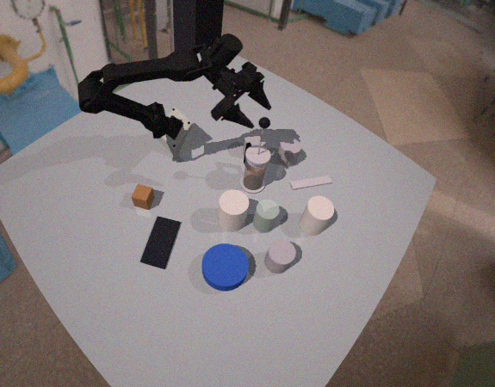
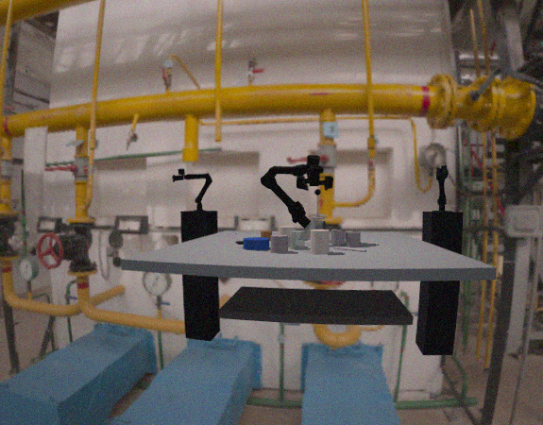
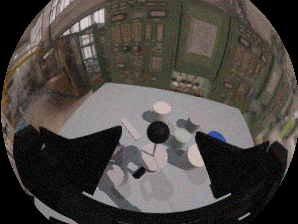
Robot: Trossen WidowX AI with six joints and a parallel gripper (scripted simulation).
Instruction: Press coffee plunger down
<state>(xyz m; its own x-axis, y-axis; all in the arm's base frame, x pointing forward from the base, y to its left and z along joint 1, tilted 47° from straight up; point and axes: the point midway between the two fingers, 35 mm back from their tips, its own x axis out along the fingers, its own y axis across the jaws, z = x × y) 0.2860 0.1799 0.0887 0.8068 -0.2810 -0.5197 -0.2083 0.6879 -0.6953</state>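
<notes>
Right now my gripper tip is 1 cm past the coffee press, 1 cm to the right of it and 14 cm above it. The rest, counted from my gripper tip: blue disc 15 cm ahead, 27 cm to the right, 25 cm below; flat white bar 14 cm ahead, 15 cm to the left, 27 cm below; green cylinder 13 cm ahead, 8 cm to the right, 23 cm below.
</notes>
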